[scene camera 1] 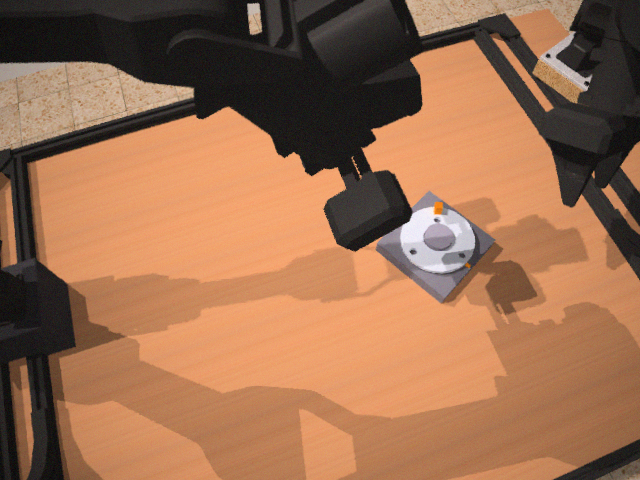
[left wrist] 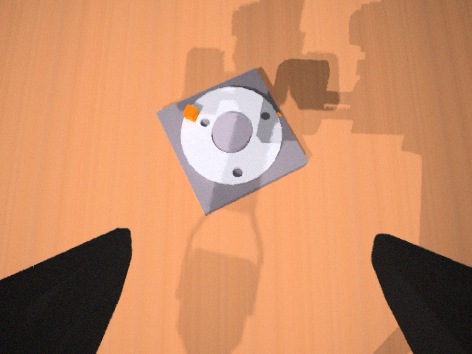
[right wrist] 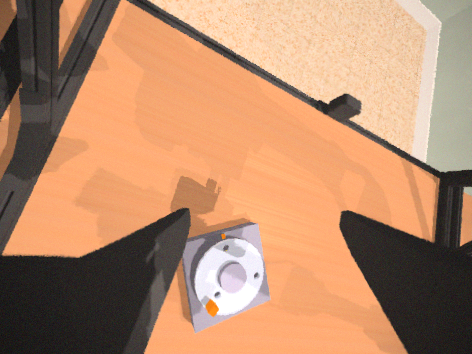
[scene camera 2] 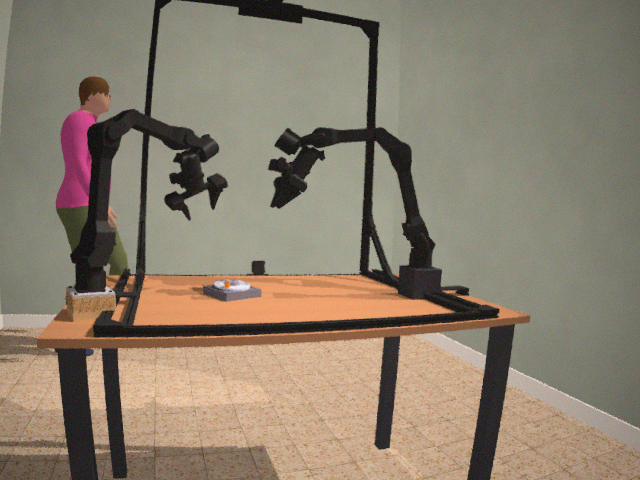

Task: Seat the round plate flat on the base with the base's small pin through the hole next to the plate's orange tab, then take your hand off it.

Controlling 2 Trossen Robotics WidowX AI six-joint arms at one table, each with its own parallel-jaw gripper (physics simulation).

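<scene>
The white round plate (scene camera 1: 429, 263) (scene camera 2: 242, 285) (left wrist: 210, 160) (right wrist: 245, 305) lies on the grey square base (scene camera 1: 442, 289) (scene camera 2: 227, 296) (left wrist: 210, 200) (right wrist: 199, 317), around its central knob. Its orange tab (scene camera 1: 438, 207) (scene camera 2: 227, 284) (left wrist: 190, 113) (right wrist: 212, 307) is away from the base's small orange mark (scene camera 1: 467, 265) (left wrist: 279, 115) (right wrist: 223, 236), which is near another hole. The pin cannot be made out; a slight tilt cannot be ruled out. My left gripper (scene camera 1: 368, 211) (scene camera 2: 276, 206) (left wrist: 253, 244) and right gripper (scene camera 1: 586, 195) (scene camera 2: 200, 213) (right wrist: 265, 215) are open, empty, high above the table.
A black frame (scene camera 1: 113, 126) (scene camera 2: 289, 328) borders the wooden table (scene camera 1: 232, 351) (scene camera 2: 320, 299). A small dark block (scene camera 2: 257, 267) (right wrist: 344, 106) is at one edge. A person (scene camera 2: 77, 155) stands behind the right arm in scene camera 2. Arm shadows cross the table.
</scene>
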